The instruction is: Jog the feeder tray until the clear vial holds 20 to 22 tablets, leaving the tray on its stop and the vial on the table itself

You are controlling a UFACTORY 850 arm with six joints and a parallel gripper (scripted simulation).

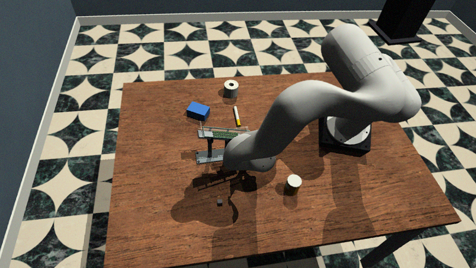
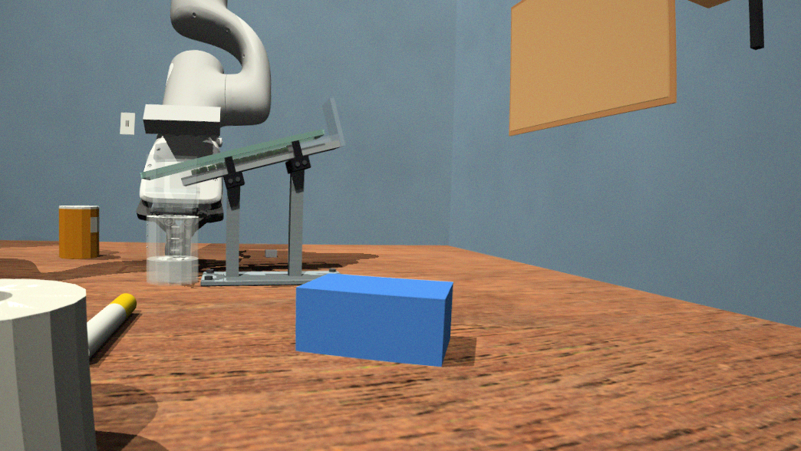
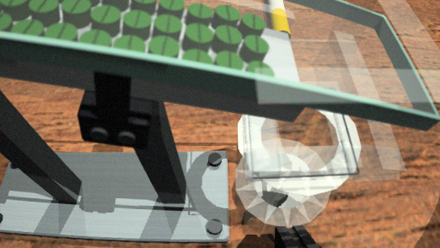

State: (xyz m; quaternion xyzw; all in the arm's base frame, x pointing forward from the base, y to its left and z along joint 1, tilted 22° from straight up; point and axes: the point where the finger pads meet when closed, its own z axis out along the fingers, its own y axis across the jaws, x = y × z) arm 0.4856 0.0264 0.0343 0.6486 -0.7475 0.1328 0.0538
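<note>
My gripper is now 5 cm to the left of the clear vial, 1 cm below it and 1 cm past it. From my hand the other things lie so: small grey cube 15 cm to the left, 14 cm ahead, 3 cm below; then orange jar 17 cm to the left, 15 cm behind, 1 cm above; then feeder tray 11 cm above, 10 cm ahead, 6 cm to the right.
</note>
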